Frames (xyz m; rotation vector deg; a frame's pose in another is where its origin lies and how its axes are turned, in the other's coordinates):
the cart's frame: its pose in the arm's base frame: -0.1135 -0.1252 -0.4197 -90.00 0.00 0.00
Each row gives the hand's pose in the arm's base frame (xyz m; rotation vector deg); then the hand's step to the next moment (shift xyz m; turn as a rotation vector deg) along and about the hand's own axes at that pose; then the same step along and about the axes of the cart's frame.
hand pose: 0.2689 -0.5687 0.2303 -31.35 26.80 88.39
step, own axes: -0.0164 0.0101 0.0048 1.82 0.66 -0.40
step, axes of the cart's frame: -0.0101 -0.0133 -0.0107 -0.66 1.44 1.18
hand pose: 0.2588 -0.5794 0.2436 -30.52 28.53 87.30
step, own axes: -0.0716 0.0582 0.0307 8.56 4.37 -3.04
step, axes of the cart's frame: -0.0585 -0.0671 -0.0392 -4.35 7.70 4.83
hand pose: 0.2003 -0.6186 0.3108 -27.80 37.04 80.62
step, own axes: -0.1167 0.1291 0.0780 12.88 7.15 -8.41
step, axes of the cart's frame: -0.1231 -0.1443 -0.0199 -7.60 14.39 4.79
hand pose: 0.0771 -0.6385 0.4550 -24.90 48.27 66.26
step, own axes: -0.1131 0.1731 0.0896 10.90 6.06 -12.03
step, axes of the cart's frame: -0.1453 -0.1629 0.0558 -8.18 15.26 0.66
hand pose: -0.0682 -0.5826 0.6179 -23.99 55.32 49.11
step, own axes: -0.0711 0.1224 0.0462 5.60 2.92 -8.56
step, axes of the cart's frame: -0.0921 -0.0911 0.0735 -5.34 9.10 -1.34
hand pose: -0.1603 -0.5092 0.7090 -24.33 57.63 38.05
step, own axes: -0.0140 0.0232 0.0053 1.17 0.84 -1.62
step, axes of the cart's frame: -0.0177 -0.0142 0.0158 -1.17 1.83 -0.01
